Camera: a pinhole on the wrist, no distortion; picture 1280 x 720 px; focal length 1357.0 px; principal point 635.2 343.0 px. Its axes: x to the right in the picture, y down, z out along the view. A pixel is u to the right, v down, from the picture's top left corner.
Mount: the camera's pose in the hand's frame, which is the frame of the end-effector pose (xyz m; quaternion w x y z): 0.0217 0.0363 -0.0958 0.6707 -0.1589 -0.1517 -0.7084
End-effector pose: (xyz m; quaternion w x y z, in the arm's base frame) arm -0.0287 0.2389 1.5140 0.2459 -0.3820 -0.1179 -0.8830
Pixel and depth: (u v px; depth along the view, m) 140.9 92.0 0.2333
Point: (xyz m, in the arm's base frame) 0.1396 0.0910 1.5629
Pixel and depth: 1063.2 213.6 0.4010
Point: 0.2276 0.2891 1.7238
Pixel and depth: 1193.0 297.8 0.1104
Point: -0.0025 0.2055 1.5441
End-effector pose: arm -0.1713 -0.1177 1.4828 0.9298 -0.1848 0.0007 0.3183
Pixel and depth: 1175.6 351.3 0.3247
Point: -0.2160 0.0264 1.6955
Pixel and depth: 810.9 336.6 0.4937
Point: -0.3064 0.1668 1.7662
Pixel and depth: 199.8 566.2 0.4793
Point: -0.3311 0.3199 1.5926
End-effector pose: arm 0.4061 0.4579 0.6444 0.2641 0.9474 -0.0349 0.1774
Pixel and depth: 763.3 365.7 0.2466
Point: 0.4584 0.2850 0.6047
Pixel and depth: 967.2 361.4 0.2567
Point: 0.4694 0.2984 0.5678
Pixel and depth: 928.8 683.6 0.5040
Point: 0.6552 0.1277 0.4463
